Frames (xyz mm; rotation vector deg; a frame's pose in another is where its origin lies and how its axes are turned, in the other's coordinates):
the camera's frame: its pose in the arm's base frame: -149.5 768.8 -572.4 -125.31 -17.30 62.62
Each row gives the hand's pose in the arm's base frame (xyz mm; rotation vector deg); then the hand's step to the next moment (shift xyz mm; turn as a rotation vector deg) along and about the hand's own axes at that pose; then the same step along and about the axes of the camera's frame.
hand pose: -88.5 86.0 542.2 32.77 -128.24 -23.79
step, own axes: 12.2 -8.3 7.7 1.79 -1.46 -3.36
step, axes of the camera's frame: -11.8 11.2 3.3 -1.66 0.07 -3.72
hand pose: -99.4 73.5 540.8 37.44 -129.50 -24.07
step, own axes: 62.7 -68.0 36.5 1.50 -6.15 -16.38
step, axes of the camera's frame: -53.9 83.5 1.7 -1.04 -1.34 -17.48
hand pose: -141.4 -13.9 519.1 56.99 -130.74 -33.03
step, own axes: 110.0 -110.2 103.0 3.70 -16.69 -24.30
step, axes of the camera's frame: -44.9 177.3 37.4 0.03 4.75 -29.33
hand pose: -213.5 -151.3 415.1 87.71 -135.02 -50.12
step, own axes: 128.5 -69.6 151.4 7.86 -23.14 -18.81
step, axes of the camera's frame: 30.0 183.1 99.3 4.16 13.07 -27.62
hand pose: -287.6 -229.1 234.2 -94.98 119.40 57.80
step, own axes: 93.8 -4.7 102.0 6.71 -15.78 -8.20
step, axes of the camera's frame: 55.7 89.9 89.7 5.62 10.10 -15.09
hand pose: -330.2 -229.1 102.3 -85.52 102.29 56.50
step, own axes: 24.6 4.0 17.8 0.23 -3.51 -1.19
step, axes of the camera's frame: 13.9 18.2 20.3 1.52 0.86 -3.28
